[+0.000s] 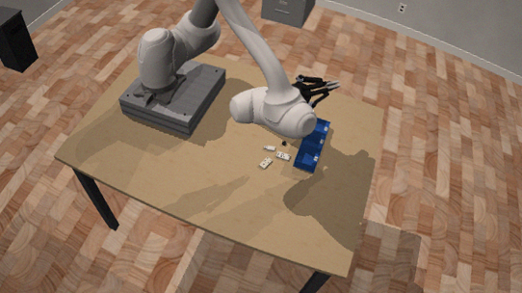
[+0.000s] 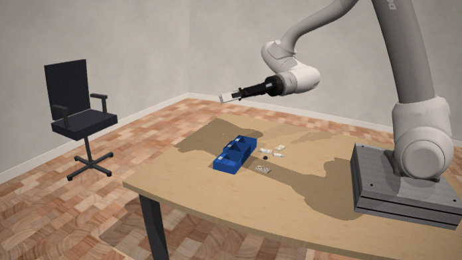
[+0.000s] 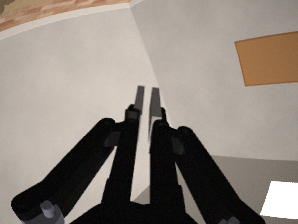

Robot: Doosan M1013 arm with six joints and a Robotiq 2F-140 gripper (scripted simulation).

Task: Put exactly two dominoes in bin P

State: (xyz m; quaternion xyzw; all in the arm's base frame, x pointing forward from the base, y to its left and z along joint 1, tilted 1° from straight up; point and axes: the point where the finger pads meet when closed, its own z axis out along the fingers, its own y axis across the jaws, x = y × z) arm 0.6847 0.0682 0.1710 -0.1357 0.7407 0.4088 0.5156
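The blue bin block lies 24 cm below my hand, 9 cm to the right of it and 1 cm behind it. Round my hand: white usb stick: 26 cm below, 17 cm behind, 16 cm to the right; then small black nut: 26 cm below, 12 cm to the right, 12 cm behind; then domino: 25 cm below, 13 cm behind, 3 cm to the right.
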